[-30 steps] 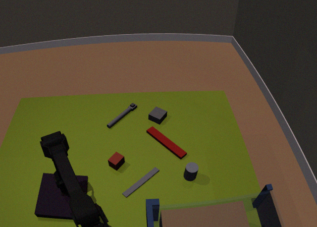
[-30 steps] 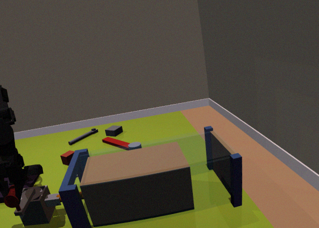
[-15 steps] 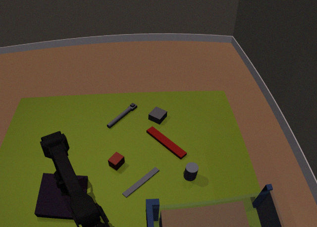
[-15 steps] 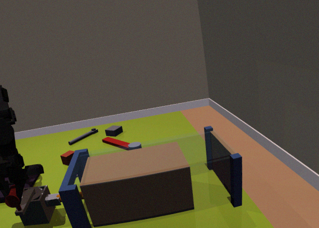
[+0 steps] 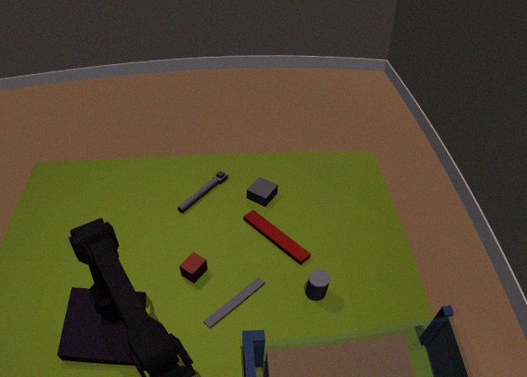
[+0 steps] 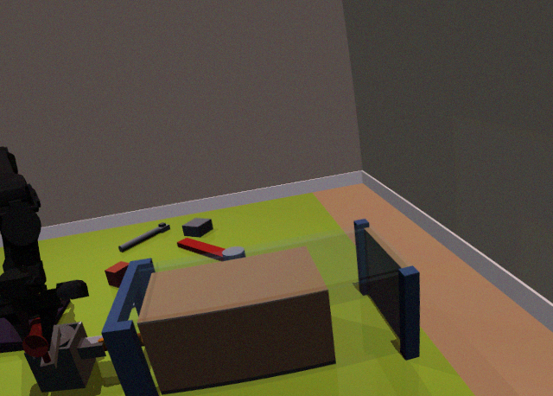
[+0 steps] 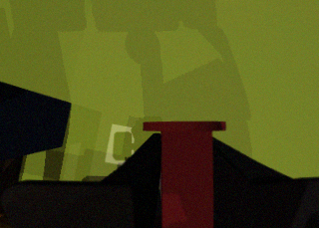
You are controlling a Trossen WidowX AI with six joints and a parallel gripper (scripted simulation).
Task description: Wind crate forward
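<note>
The winch handle lies 6 cm to the left of my gripper tip, 3 cm below it and 1 cm behind it. Round my gripper tip: red crank grip 2 cm to the left; blue steel frame 14 cm ahead, 9 cm to the left, 2 cm below; grey winch 11 cm to the left, 10 cm below, 3 cm behind.
</note>
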